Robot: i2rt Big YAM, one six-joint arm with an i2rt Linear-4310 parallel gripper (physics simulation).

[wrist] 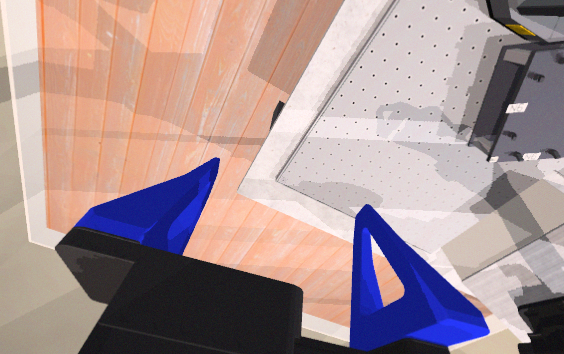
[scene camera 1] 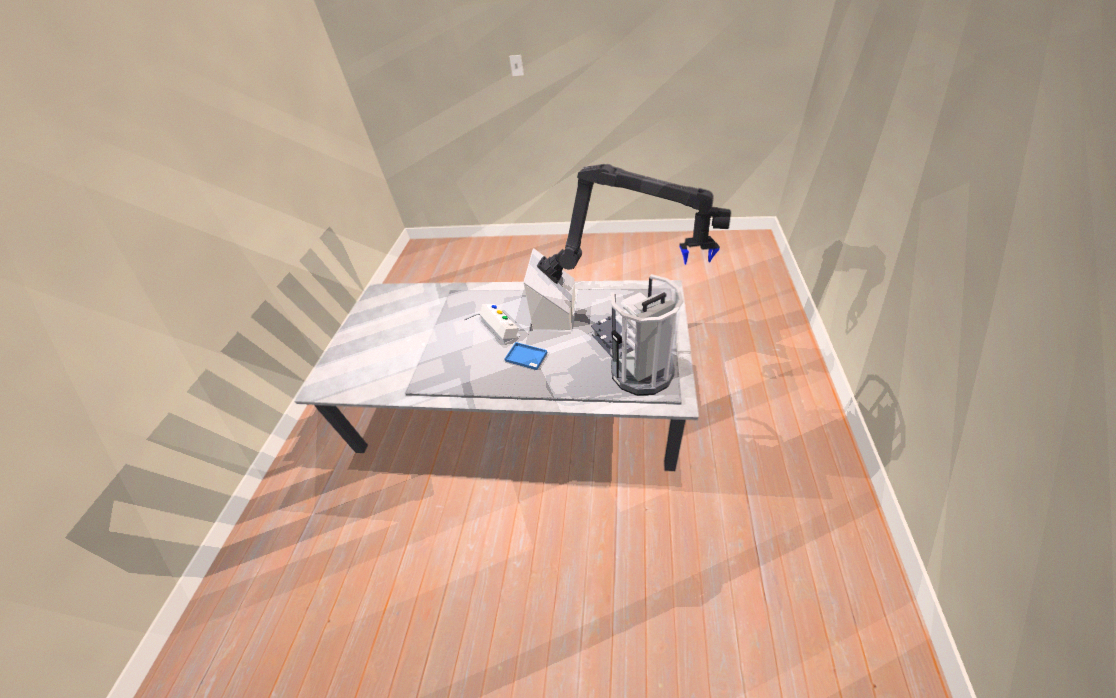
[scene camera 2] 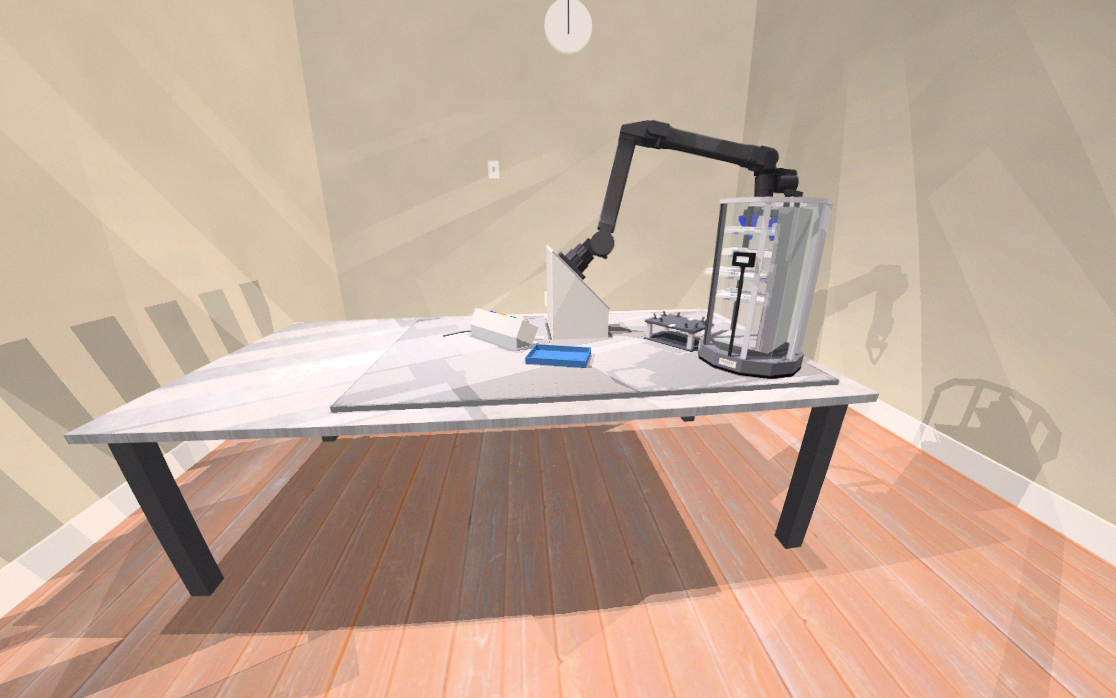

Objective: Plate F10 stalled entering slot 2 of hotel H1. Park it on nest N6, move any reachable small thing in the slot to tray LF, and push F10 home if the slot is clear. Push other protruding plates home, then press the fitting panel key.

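Places are measured from the arm's base along level axes (x back, y right, z up), in millimetres.
Pixels of known places: gripper, fingertip midpoint: [wrist: 292,188] [scene camera 1: 697,263]; arm's base, link origin: [scene camera 1: 548,270] [scene camera 2: 570,267].
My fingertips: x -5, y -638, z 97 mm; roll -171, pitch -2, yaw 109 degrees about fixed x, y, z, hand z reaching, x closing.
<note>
Ahead of a thing's pixels: the offset from my fingertips to its top centre. "spot": to the spot under its first point.
My gripper [scene camera 1: 698,260] [scene camera 2: 760,230] [wrist: 292,188] is open and empty, high up behind hotel H1 @(dx -357, dy +167, dz +125 mm) [scene camera 1: 655,349] [scene camera 2: 753,364]. In scene camera 2 its blue fingers show through the hotel. Several pale plates sit stacked in the hotel; one middle plate [scene camera 2: 724,272] sticks out farthest left, and the plate below it [scene camera 2: 734,294] also sticks out. Plate labels, slot numbers and any small thing in the slot cannot be made out. Nest N6 @(dx -204, dy +310, dz -212 mm) [scene camera 1: 607,334] [scene camera 2: 674,323] [wrist: 542,120], dark with short pegs, stands beside the hotel with no plate visible on it. Blue tray LF @(dx -361, dy +662, dz -271 mm) [scene camera 1: 524,354] [scene camera 2: 558,356] lies on the mat.
The white key panel @(dx -202, dy +840, dz -204 mm) [scene camera 1: 500,325] [scene camera 2: 496,330] with coloured keys stands left of the pale wedge-shaped arm base [scene camera 1: 549,306] [scene camera 2: 574,312]. A black post with a small sign @(spot: dx -446, dy +257, dz -22 mm) [scene camera 2: 743,259] stands at the hotel's front. The table's edge [wrist: 320,95] shows in the wrist view.
</note>
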